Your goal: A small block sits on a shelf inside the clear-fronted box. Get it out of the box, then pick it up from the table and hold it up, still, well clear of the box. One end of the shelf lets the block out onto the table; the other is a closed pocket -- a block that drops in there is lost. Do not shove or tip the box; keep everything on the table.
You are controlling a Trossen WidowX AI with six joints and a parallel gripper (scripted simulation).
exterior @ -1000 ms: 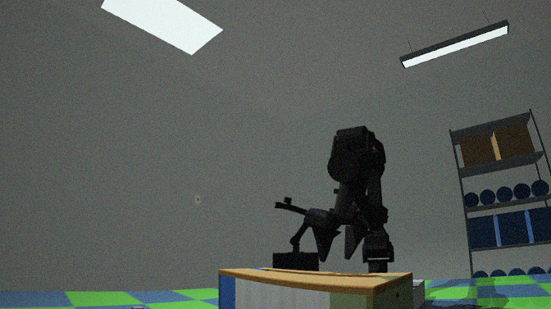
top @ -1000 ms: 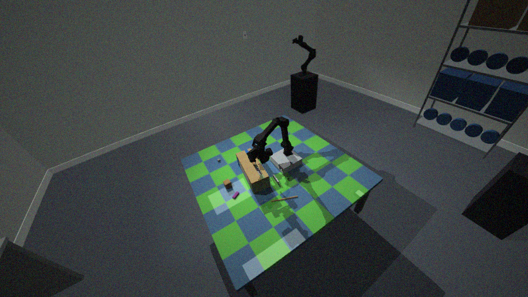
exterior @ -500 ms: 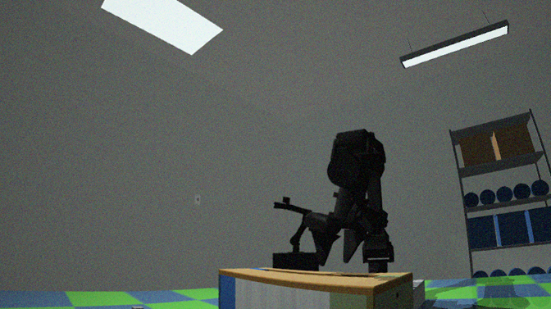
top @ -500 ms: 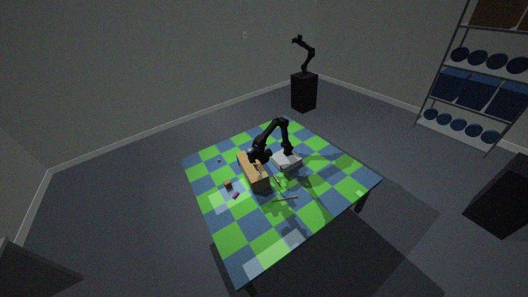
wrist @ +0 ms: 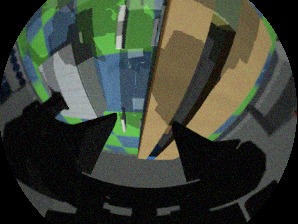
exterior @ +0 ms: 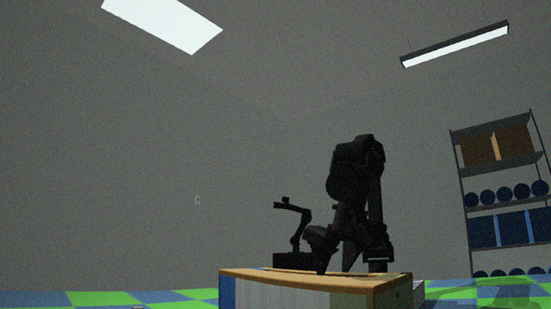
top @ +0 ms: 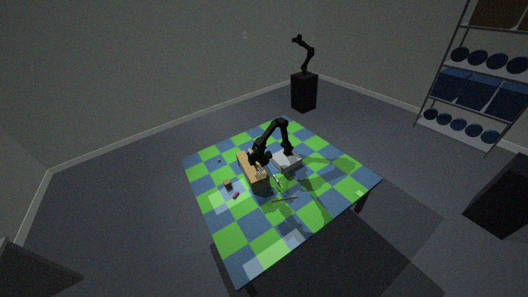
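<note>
My gripper tip is 60 mm above the box, 30 mm short of it and 20 mm to the left of it. Round my gripper tip: thin wooden stick 330 mm to the left, 120 mm below, 10 mm behind.
</note>
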